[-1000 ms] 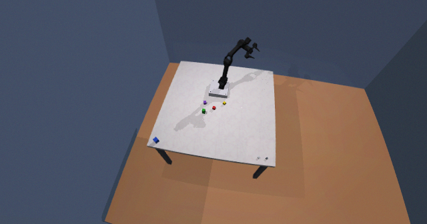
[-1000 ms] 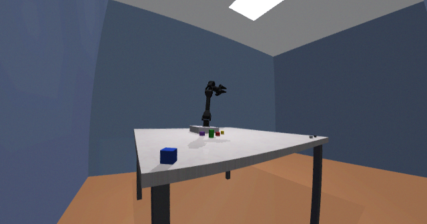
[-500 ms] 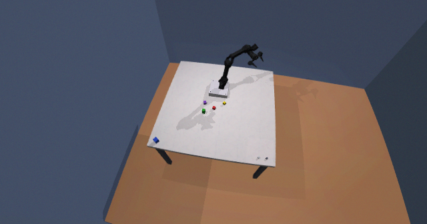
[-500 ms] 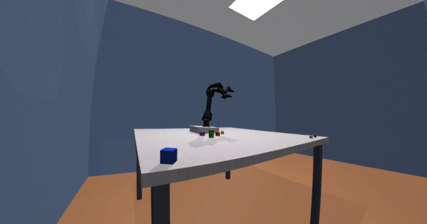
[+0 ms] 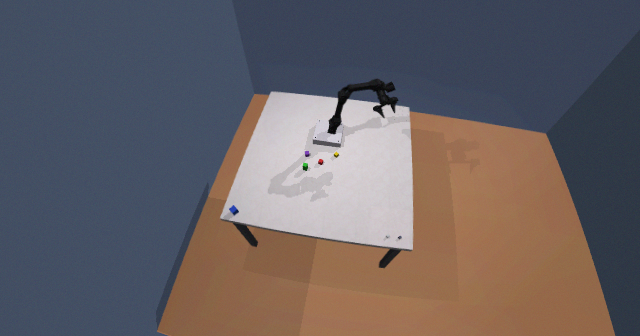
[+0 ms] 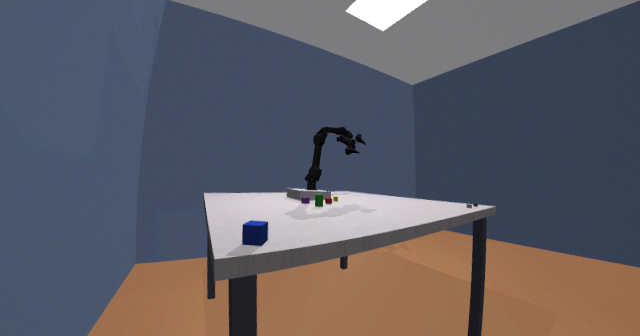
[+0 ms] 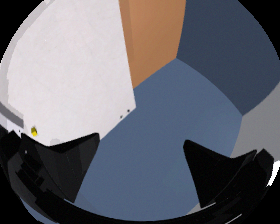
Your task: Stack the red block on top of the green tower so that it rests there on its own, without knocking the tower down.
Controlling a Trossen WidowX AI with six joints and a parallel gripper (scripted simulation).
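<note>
Right now my gripper tip is 250 mm short of the red block, 420 mm to the left of it and 350 mm above it. Round my gripper tip: purple block 210 mm ahead, 540 mm to the right, 350 mm below; then blue block 790 mm ahead, 900 mm to the right, 340 mm below; then yellow block 160 mm ahead, 320 mm to the right, 350 mm below.
</note>
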